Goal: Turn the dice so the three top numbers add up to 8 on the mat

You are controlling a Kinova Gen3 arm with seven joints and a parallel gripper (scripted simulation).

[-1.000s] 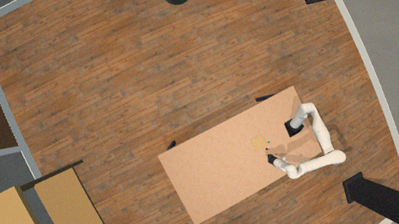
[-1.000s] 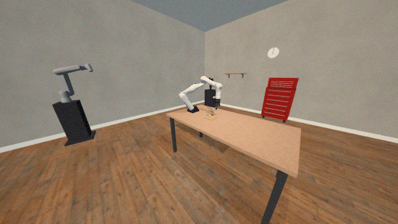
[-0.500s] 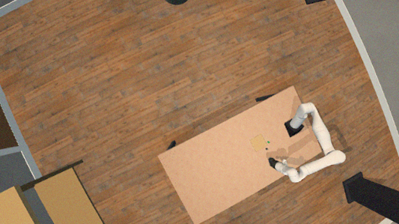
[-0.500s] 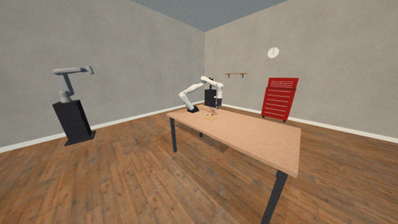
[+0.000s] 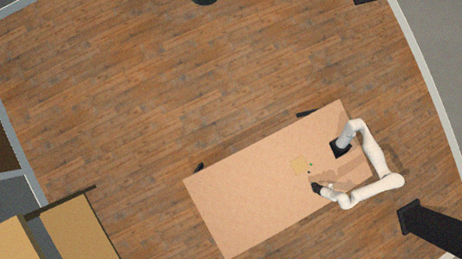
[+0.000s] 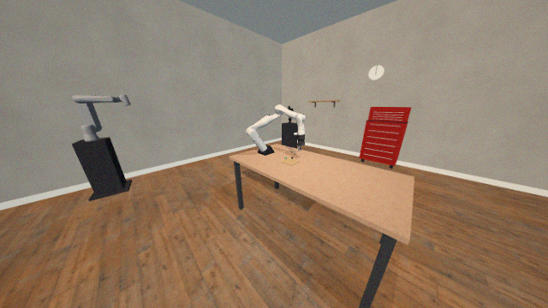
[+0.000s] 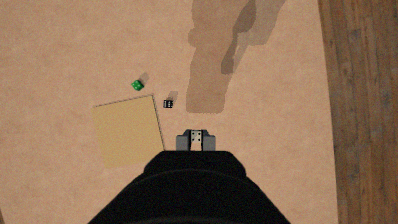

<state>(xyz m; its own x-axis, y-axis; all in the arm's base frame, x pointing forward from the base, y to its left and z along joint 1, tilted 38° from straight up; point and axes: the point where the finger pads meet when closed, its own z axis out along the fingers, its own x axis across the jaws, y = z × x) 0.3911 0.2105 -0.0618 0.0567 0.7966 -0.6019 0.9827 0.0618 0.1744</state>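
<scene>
Now: hand 1 cm above the white die. Also, from my hand: black die (10 cm below, 6 cm to the right, 5 cm behind); green die (12 cm to the right, 10 cm below, 9 cm behind); tan mat (15 cm to the right, 11 cm below, 1 cm ahead).
</scene>
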